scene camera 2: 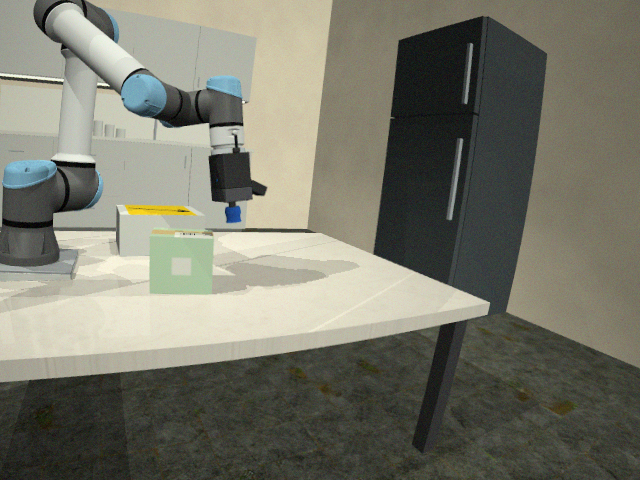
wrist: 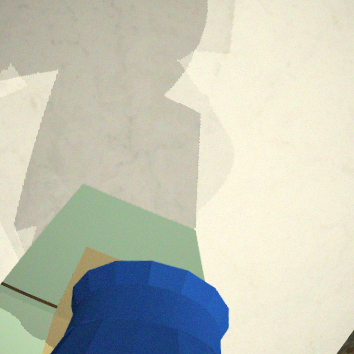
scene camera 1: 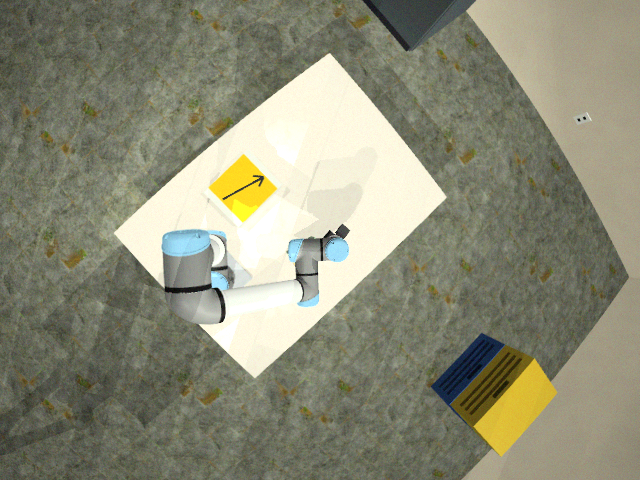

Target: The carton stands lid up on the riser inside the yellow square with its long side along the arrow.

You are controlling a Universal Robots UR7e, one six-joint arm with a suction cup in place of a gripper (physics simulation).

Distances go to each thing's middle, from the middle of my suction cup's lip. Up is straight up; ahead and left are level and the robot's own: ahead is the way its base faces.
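Labels:
My suction cup is 100 mm above the pale green carton [scene camera 2: 180, 260], 110 mm past it and 30 mm to the right of it. Going by their middles, the carton is the nearest to my suction cup of the things named here. Then I also see the riser [scene camera 1: 247, 184], which is 70 mm behind my suction cup, 410 mm to the left of it and 110 mm below it.

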